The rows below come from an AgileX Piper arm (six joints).
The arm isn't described. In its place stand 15 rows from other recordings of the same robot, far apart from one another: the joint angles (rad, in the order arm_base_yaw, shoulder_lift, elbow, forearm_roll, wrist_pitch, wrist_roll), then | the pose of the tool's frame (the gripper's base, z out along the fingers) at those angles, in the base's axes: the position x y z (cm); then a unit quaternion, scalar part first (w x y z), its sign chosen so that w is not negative.
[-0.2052 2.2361 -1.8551 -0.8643 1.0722 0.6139] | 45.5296 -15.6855 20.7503 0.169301 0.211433 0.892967 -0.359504
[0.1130 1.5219 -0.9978 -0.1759 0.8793 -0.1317] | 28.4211 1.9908 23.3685 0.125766 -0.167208 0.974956 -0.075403
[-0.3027 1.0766 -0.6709 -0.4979 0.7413 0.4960] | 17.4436 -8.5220 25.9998 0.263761 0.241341 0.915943 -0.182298
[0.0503 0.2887 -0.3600 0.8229 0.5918 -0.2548] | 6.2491 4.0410 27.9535 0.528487 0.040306 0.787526 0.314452
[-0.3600 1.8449 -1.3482 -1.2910 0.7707 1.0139] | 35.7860 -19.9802 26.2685 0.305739 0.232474 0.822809 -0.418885
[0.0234 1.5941 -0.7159 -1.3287 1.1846 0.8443] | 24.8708 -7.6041 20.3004 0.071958 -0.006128 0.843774 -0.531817
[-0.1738 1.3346 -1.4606 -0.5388 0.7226 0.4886] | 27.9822 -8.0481 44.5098 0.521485 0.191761 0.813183 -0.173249
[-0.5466 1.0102 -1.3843 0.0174 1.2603 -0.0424] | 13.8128 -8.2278 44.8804 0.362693 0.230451 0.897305 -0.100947
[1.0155 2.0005 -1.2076 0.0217 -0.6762 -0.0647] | 23.7669 38.0735 21.5053 0.618851 -0.359647 0.620851 0.319722
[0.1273 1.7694 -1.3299 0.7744 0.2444 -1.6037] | 40.8648 6.7827 28.1103 0.490289 -0.440899 0.744435 -0.105083
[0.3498 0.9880 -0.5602 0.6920 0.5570 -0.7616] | 15.9465 9.0848 25.6280 0.358179 -0.287894 0.866443 0.195195
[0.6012 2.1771 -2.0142 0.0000 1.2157 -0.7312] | 38.7132 26.5534 24.8549 0.138952 -0.611982 0.778517 -0.009045
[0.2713 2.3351 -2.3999 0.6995 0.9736 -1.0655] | 49.4874 18.7941 31.0665 0.446254 -0.482469 0.733052 0.175260
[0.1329 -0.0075 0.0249 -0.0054 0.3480 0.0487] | 5.2975 0.6913 17.3927 0.599959 -0.035070 0.797545 0.052353
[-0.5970 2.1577 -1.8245 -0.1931 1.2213 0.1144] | 36.0364 -26.4794 20.8046 0.027972 0.319650 0.941637 -0.101792
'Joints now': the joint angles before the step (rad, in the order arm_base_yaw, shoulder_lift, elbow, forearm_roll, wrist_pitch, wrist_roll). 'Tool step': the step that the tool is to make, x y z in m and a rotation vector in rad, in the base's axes. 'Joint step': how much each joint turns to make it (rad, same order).
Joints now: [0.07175 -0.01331 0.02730 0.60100 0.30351 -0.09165]
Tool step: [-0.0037 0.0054 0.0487 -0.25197 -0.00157 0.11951]
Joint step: [-0.00018 0.10097 -0.20842 -0.08531 0.18448 -0.16164]
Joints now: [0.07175 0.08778 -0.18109 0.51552 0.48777 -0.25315]
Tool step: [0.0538 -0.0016 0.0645 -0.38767 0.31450 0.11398]
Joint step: [0.00053 0.49614 -0.38960 -0.26675 0.27724 -0.09947]
